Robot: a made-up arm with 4 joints.
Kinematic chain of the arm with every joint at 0, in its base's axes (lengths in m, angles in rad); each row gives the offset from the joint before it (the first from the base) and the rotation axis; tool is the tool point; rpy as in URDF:
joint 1: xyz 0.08 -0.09 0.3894 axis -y
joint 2: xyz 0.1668 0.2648 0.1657 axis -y
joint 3: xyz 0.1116 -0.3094 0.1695 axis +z
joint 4: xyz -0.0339 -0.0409 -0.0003 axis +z
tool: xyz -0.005 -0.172 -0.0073 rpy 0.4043 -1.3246 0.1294
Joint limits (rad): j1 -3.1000..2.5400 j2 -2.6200..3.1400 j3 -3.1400..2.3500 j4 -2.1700..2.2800
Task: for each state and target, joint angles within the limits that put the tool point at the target. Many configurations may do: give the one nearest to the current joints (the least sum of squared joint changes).
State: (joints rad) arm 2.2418 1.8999 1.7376 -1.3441
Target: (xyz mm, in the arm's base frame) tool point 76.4 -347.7 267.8
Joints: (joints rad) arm 2.5400 2.6716 1.2242 -0.9596
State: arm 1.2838 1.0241 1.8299 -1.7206
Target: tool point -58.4 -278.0 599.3
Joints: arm 0.6963 1.0088 1.2333 -2.1700
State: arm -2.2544 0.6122 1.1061 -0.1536
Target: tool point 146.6 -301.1 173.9
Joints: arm -2.7909 0.9732 0.1511 -0.9133
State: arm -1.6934 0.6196 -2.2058 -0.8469
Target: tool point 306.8 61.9 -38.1
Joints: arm -2.1177 0.5967 -2.4577 -1.2407
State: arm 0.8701 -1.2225 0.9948 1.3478
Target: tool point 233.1 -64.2 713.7
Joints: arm 1.3088 -1.4694 0.9579 1.4272
